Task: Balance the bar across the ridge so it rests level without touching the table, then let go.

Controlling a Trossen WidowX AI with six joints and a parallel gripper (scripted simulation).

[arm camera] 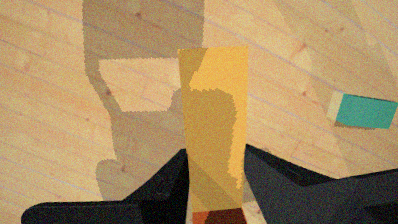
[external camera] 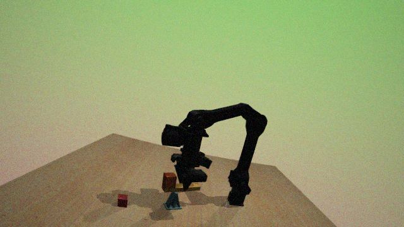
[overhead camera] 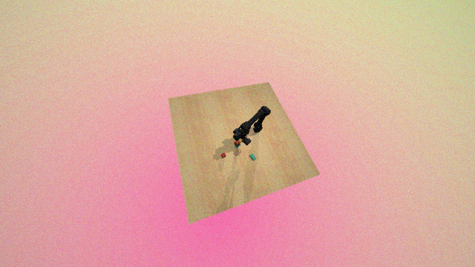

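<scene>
The bar lies 3 cm ahead of my gripper tip, 2 cm above it and 1 cm to the left of it. The rest, counted from my gripper tip: teal block (18 cm to the left, 8 cm below, 8 cm behind); small red cube (20 cm ahead, 8 cm to the left, 7 cm below).
</scene>
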